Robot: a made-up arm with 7 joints. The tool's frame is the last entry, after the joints.
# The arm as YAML. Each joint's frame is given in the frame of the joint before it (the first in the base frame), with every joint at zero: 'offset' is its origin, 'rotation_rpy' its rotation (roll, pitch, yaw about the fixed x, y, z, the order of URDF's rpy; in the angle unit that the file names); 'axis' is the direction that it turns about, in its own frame. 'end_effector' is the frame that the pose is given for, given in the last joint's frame.
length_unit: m
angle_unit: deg
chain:
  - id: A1
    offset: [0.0, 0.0, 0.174]
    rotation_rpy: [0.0, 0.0, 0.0]
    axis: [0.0, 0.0, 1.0]
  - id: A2
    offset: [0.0, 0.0, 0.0]
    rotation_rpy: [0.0, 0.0, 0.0]
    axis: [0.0, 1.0, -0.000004]
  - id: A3
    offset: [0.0, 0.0, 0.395]
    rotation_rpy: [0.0, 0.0, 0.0]
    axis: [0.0, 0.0, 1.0]
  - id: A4
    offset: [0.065, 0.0, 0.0]
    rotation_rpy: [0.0, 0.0, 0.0]
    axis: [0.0, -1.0, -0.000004]
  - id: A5
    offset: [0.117, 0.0, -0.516]
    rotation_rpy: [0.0, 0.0, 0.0]
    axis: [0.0, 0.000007, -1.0]
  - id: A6
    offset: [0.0, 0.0, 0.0]
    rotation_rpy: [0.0, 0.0, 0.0]
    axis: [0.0, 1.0, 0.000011]
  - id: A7
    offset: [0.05, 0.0, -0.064]
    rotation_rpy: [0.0, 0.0, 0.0]
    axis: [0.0, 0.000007, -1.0]
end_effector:
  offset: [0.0, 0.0, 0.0]
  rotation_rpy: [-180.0, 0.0, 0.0]
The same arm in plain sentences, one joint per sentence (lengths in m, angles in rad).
The arm has seven revolute joints in a row. What follows holds with every joint at zero, and every direction is one of the base frame's.
Joint 1 sits 0.174 m along +z from the base frame's origin and rotates about +z.
Joint 2 sits at the same point as joint 1 and rotates about +y.
Joint 3 sits 0.395 m along +z from joint 2 and rotates about +z.
Joint 4 sits 0.065 m along +x from joint 3 and rotates about -y.
Joint 5 sits 0.117 m along +x and 0.516 m along -z from joint 4 and rotates about -z.
Joint 6 sits at the same point as joint 5 and rotates about +y.
Joint 7 sits 0.05 m along +x and 0.064 m along -z from joint 6 and rotates about -z.
The tool frame, which is the frame that the pose is given for, sits at the same point as joint 7; its axes are the base frame's turned by roll 3.1416, pitch 0 and yaw 0 rad (as in URDF: about the fixed x, then y, then z).

